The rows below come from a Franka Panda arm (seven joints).
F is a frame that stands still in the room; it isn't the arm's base.
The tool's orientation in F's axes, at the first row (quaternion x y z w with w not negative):
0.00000 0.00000 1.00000 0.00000
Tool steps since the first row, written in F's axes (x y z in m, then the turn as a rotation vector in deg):
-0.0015 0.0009 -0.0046 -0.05 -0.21 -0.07
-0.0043 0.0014 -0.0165 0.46 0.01 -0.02
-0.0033 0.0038 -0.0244 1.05 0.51 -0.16
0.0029 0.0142 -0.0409 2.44 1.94 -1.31
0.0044 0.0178 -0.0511 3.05 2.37 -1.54
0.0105 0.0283 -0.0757 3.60 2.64 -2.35
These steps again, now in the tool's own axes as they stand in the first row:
0.0015 -0.0009 -0.0046 0.05 0.21 -0.07
0.0043 -0.0014 -0.0165 -0.46 -0.01 -0.02
0.0033 -0.0038 -0.0244 -1.05 -0.51 -0.16
-0.0029 -0.0142 -0.0409 -2.44 -1.94 -1.31
-0.0044 -0.0178 -0.0511 -3.05 -2.37 -1.54
-0.0105 -0.0283 -0.0757 -3.60 -2.64 -2.35

